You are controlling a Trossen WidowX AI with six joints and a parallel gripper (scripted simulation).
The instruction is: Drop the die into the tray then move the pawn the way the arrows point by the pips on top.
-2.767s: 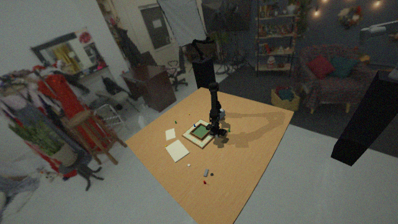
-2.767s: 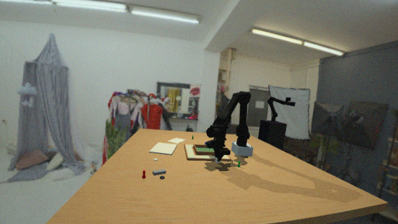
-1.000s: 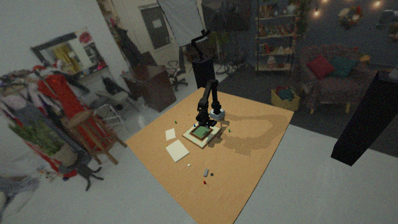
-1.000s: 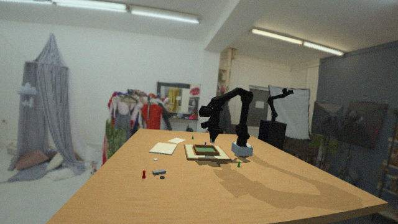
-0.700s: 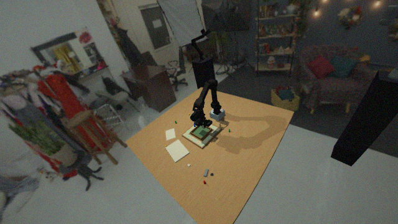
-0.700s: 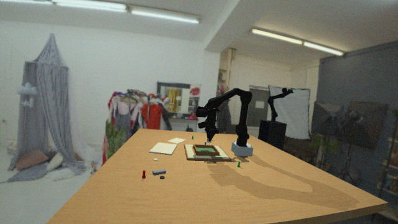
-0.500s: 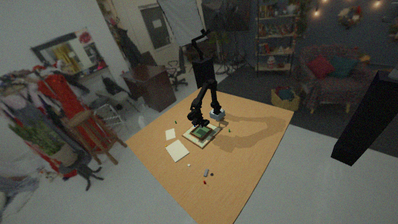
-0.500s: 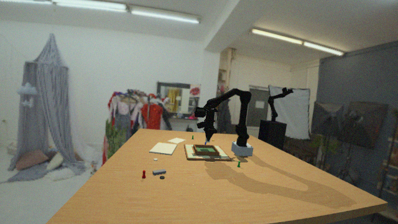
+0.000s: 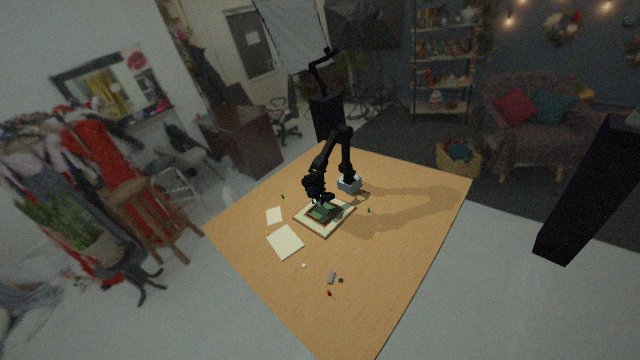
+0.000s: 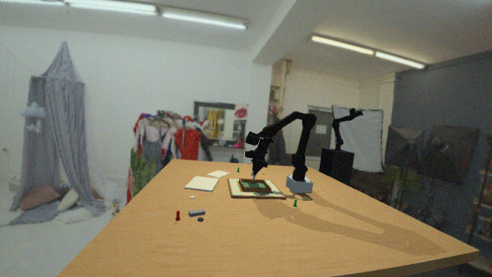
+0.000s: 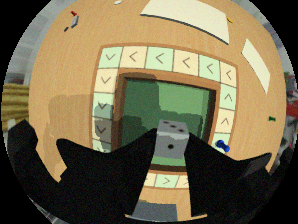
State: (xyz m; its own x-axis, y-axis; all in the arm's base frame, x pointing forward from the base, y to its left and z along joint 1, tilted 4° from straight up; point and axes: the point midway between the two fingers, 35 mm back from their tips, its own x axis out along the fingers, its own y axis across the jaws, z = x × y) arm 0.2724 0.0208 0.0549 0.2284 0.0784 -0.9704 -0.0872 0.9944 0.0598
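Right now the blue pawn is 110 mm to the right of my gripper tip, 60 mm below it and 20 mm behind it. From my gripper tip the other things lie so: grey block (340 mm to the left, 260 mm ahead, 80 mm below); white die (right at my gripper tip); black disc (380 mm to the left, 240 mm ahead, 80 mm below).
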